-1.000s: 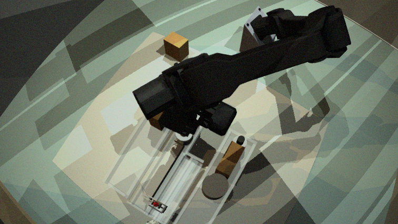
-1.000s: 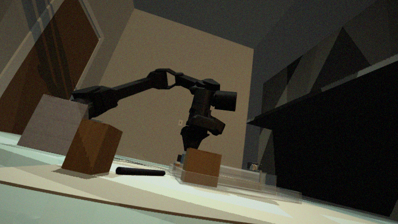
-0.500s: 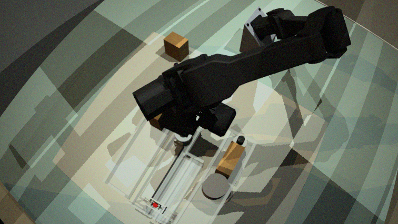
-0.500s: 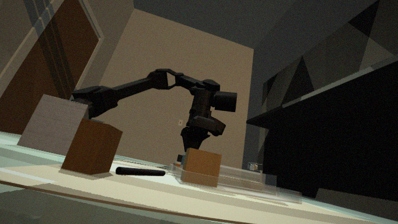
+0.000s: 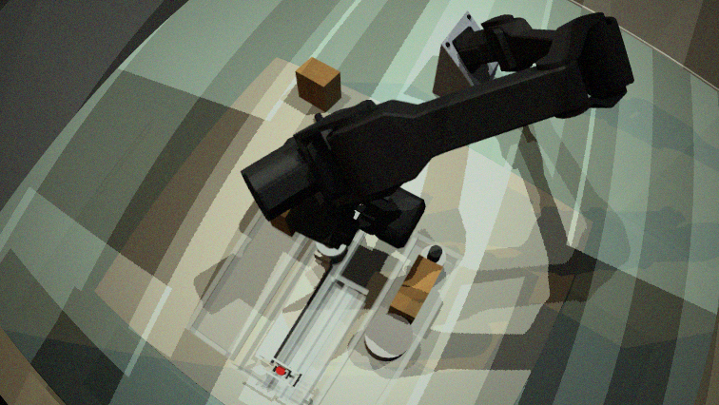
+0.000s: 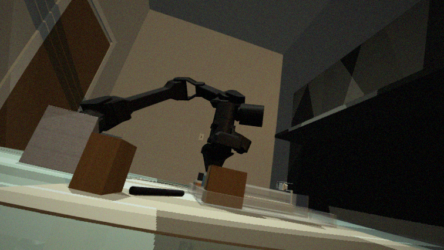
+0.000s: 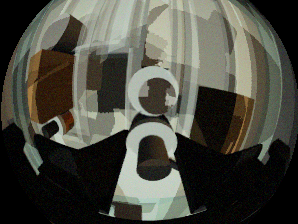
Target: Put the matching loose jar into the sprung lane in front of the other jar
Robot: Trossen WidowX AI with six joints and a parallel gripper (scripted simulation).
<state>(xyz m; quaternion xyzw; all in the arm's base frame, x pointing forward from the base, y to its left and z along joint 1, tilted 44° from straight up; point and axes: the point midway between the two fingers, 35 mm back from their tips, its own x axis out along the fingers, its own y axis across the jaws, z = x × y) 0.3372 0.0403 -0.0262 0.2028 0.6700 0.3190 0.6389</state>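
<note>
The dark cylinder is 10 cm to the right of my gripper tip, 9 cm behind it and 4 cm below it. Also, from my gripper tip: red marker: 22 cm ahead, 7 cm to the left, 3 cm above; then grey disc: 14 cm to the left, 10 cm ahead, 2 cm below.
</note>
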